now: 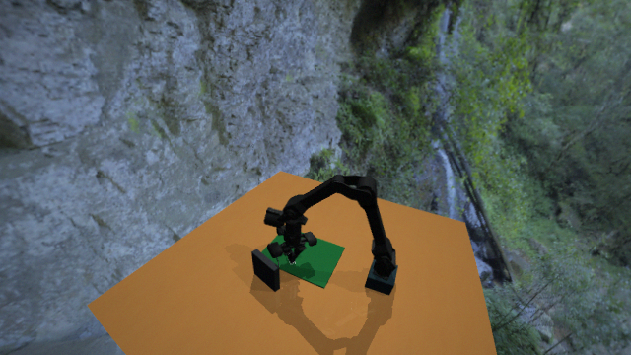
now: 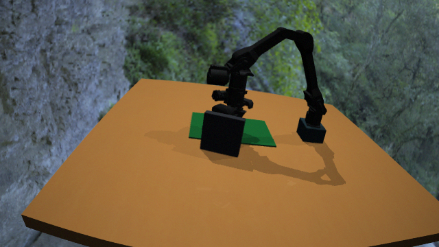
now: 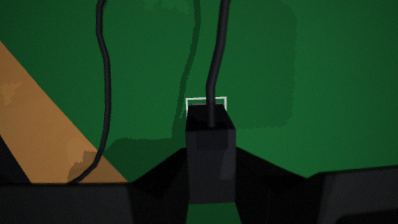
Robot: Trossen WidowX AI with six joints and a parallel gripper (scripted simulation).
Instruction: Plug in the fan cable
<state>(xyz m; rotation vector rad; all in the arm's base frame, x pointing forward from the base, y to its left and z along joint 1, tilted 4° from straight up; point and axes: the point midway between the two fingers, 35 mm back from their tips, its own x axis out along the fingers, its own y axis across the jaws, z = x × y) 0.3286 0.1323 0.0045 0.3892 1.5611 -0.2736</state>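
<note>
My gripper tip is 1 cm short of the black plug and 1 cm below it. Round my gripper tip: white four-pin fan header: 1 cm ahead, 2 cm below; then black fan: 1 cm ahead, 12 cm to the left, 4 cm above; then green board: 7 cm to the right, 4 cm below.
</note>
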